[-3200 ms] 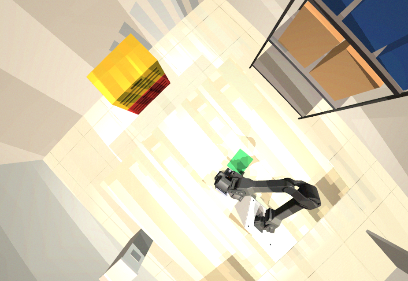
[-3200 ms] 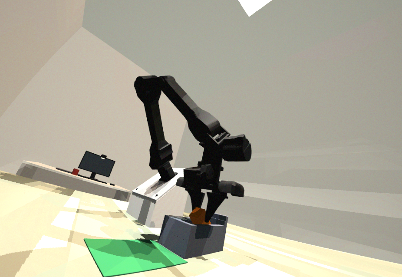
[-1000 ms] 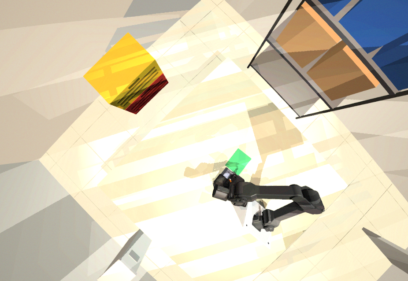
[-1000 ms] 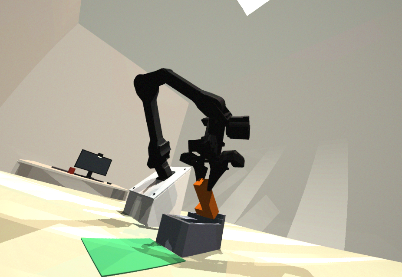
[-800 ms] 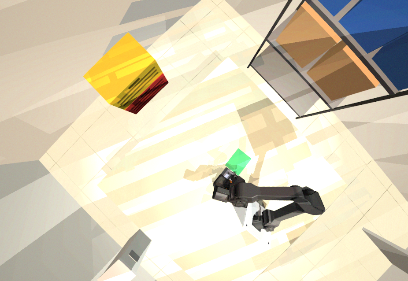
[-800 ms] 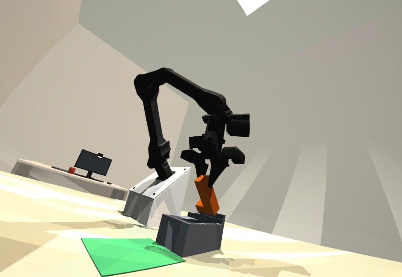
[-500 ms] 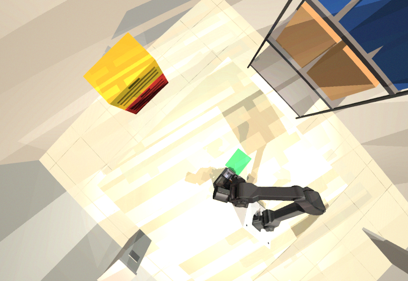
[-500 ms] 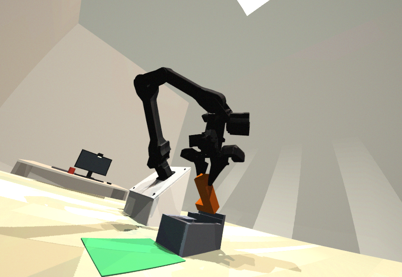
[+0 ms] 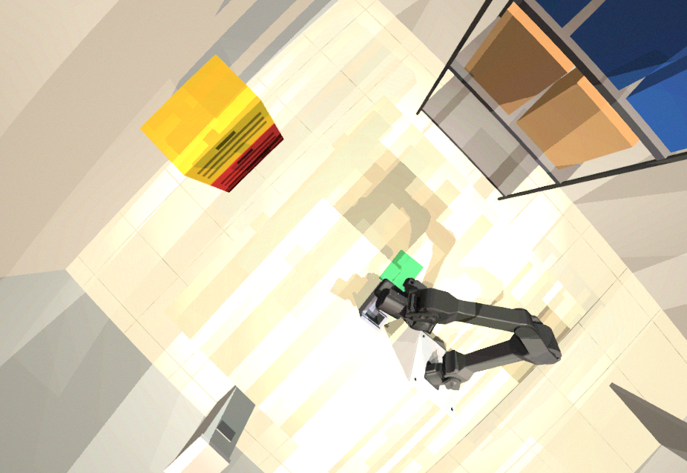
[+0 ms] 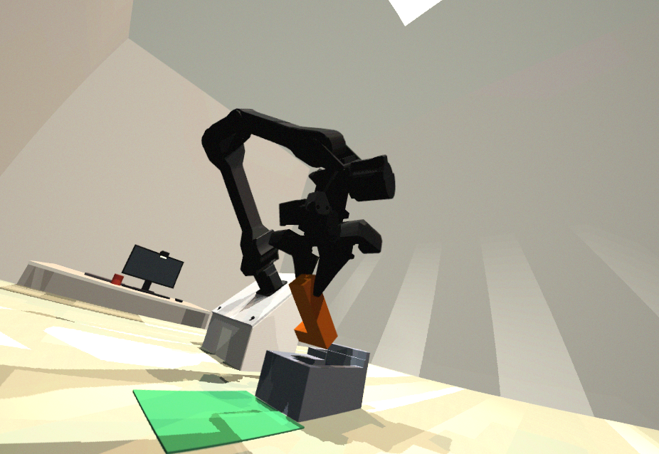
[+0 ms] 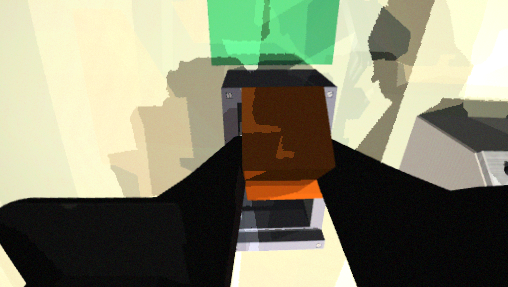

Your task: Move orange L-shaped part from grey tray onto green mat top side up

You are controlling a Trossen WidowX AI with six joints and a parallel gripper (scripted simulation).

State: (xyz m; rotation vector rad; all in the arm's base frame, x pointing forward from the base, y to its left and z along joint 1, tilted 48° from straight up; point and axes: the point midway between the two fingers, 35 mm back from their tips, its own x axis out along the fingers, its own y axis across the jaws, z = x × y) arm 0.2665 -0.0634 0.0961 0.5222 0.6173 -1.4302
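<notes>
Now: gripper tip 170 mm above the green mat, 80 mm to the left of it and 10 mm past it. Round my gripper tip: orange L-shaped part 30 mm to the left, 30 mm below, 20 mm behind.
</notes>
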